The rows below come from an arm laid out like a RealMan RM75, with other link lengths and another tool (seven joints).
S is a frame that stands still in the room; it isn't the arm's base.
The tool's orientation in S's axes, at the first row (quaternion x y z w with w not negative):
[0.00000 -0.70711 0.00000 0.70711]
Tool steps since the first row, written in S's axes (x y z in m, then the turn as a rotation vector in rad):
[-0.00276 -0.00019 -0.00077 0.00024 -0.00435 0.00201]
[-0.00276 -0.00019 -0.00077 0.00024 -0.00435 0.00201]
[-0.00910 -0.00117 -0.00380 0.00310 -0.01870 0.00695]
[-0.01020 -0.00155 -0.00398 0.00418 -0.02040 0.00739]
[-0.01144 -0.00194 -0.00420 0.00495 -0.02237 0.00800]
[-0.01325 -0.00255 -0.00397 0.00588 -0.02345 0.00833]
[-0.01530 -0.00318 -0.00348 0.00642 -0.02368 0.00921]
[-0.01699 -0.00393 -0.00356 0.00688 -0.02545 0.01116]
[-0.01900 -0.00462 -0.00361 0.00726 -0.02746 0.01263]
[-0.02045 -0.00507 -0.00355 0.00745 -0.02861 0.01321]
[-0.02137 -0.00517 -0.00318 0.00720 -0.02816 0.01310]
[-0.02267 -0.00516 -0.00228 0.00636 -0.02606 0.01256]
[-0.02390 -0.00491 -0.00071 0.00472 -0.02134 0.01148]
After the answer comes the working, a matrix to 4 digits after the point.
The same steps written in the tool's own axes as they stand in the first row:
[-0.00077 -0.00019 0.00276 0.00201 -0.00435 -0.00024]
[-0.00077 -0.00019 0.00276 0.00201 -0.00435 -0.00024]
[-0.00380 -0.00117 0.00910 0.00695 -0.01870 -0.00310]
[-0.00398 -0.00155 0.01020 0.00739 -0.02040 -0.00418]
[-0.00420 -0.00194 0.01144 0.00800 -0.02237 -0.00495]
[-0.00397 -0.00255 0.01325 0.00833 -0.02345 -0.00588]
[-0.00348 -0.00318 0.01530 0.00921 -0.02368 -0.00642]
[-0.00356 -0.00393 0.01699 0.01116 -0.02545 -0.00688]
[-0.00361 -0.00462 0.01900 0.01263 -0.02746 -0.00726]
[-0.00355 -0.00507 0.02045 0.01321 -0.02861 -0.00745]
[-0.00318 -0.00517 0.02137 0.01310 -0.02816 -0.00720]
[-0.00228 -0.00516 0.02267 0.01256 -0.02606 -0.00636]
[-0.00071 -0.00491 0.02390 0.01148 -0.02134 -0.00472]

The tool's axes in the first row as the columns of a matrix, in S's axes (rounded; the answer above uses it unrounded):
[0.0000 0.0000 -1.0000]
[0.0000 1.0000 0.0000]
[1.0000 0.0000 0.0000]

